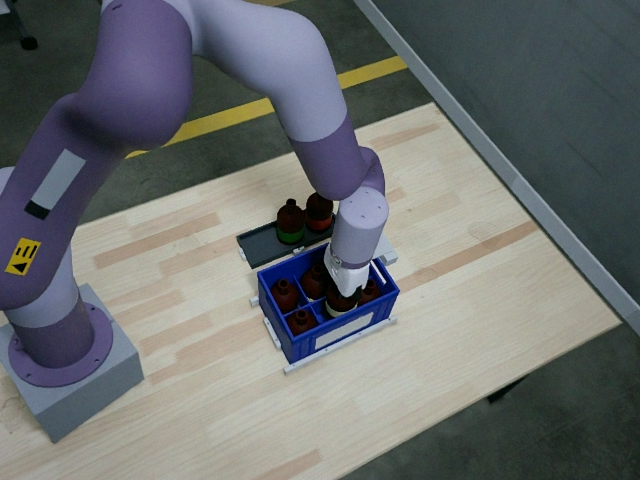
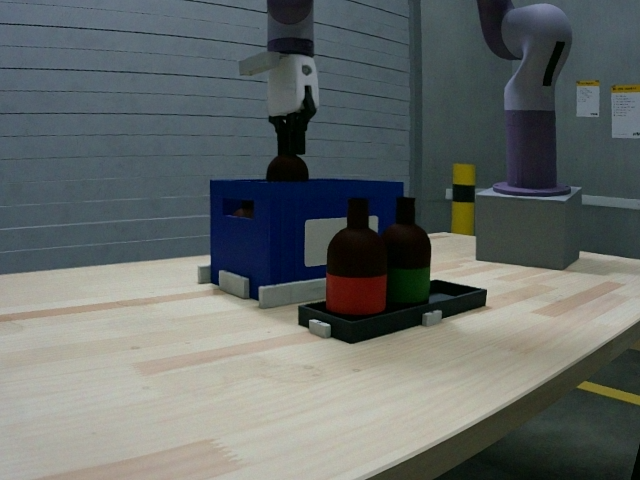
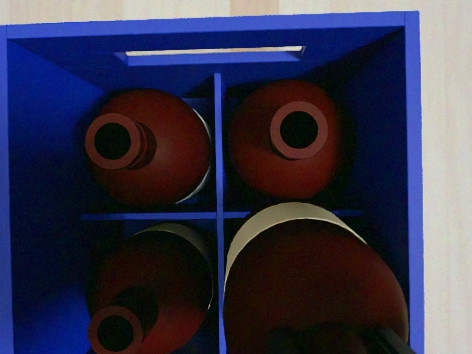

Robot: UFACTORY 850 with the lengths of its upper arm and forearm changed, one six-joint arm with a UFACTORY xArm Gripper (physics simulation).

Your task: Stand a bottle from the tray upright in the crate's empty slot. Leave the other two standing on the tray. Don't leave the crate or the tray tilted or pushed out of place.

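Note:
My gripper (image 1: 353, 294) (image 2: 292, 142) is shut on the neck of a brown bottle with a cream label (image 1: 341, 305) (image 2: 287, 169) (image 3: 310, 280). This bottle is upright, partly inside the middle slot on the labelled front side of the blue crate (image 1: 275, 325) (image 2: 240, 248) (image 3: 415, 150); its shoulder shows above the rim, and its base is hidden. Several brown bottles stand lower in the other slots. A green-labelled bottle (image 1: 290, 223) (image 2: 408, 253) and a red-labelled bottle (image 1: 318, 212) (image 2: 356, 268) stand upright on the dark tray (image 1: 258, 253) (image 2: 382, 327). Crate and tray sit level.
Low light-grey strips (image 1: 338, 346) (image 2: 294, 292) lie along the crate's base, and small grey blocks (image 2: 432, 317) sit at the tray's edges. The tray lies close beside the crate. The robot's grey base block (image 1: 98, 387) (image 2: 527, 227) stands on the table beyond the crate's other end.

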